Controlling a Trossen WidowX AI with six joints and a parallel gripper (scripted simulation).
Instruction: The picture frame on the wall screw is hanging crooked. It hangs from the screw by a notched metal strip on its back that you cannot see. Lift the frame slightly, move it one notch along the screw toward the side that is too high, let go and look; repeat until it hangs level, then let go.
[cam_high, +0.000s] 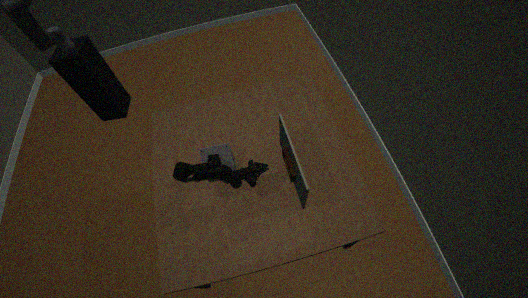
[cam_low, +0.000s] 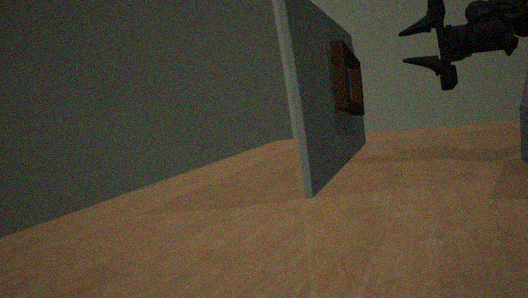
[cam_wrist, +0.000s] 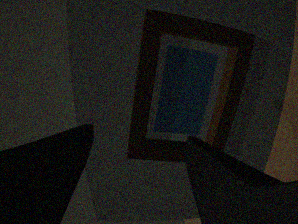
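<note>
My gripper tip is 12 cm short of the brown wooden picture frame, 6 cm above it and 3 cm to the right of it. From my gripper tip the other things lie so: grey wall panel: 13 cm ahead, 7 cm below, 4 cm to the left.
</note>
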